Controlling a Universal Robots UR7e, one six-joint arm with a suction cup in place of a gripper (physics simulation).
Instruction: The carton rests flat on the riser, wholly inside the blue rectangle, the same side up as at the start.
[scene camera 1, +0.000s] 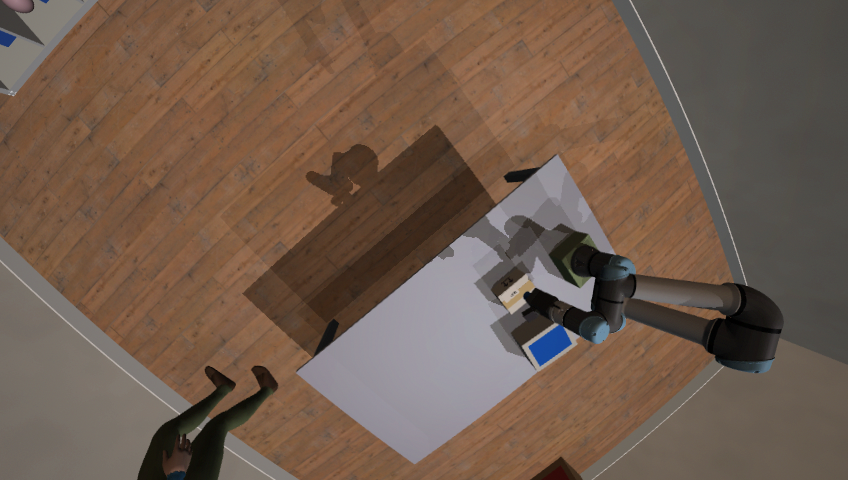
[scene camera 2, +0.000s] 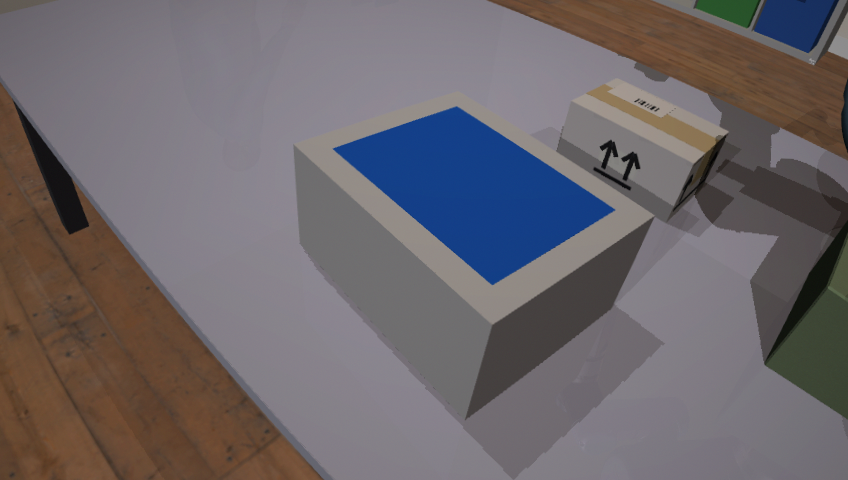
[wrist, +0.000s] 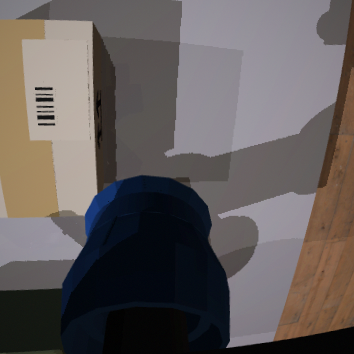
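Pixels of known places: end effector, tool point: (scene camera 1: 526, 295) (wrist: 148, 229); arm's base, origin of the base link: (scene camera 1: 583, 261).
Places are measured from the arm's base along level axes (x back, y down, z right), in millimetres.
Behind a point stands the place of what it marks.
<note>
The carton (scene camera 1: 509, 298) {x -380, y 13, z 133 mm} (scene camera 2: 624, 148) {x -340, y 38, z 52 mm} (wrist: 70, 175) {x -290, y 14, z 147 mm} stands level on the table, tape and barcode label on top, with two black arrows on one side pointing up. It is beside the riser (scene camera 1: 531, 330) {x -409, y 30, z -104 mm} (scene camera 2: 380, 285) {x -401, y 45, z -309 mm}, a pale box whose top bears the blue rectangle (scene camera 1: 549, 344) {x -393, y -19, z -200 mm} (scene camera 2: 476, 190) {x -378, y -19, z -221 mm}. The rectangle is bare. My gripper, a blue suction cup (scene camera 1: 527, 295) (wrist: 148, 187), is open and holds nothing. It hangs above the carton's level, apart from it; in the wrist view it shows near the carton's lower right corner. The cup does not show in scene camera 2.
A green block (scene camera 1: 565, 254) {x -47, y 10, z 92 mm} (scene camera 2: 815, 368) {x -62, y 71, z -95 mm} stands on the table (scene camera 1: 416, 368) {x -966, y 102, z 141 mm} (scene camera 2: 178, 118) {x -839, y 101, z -237 mm}, on the other side of the carton from the riser in scene camera 1, partly under the arm. A person's legs (scene camera 1: 208, 416) show on the floor beyond the table's lower left corner.
</note>
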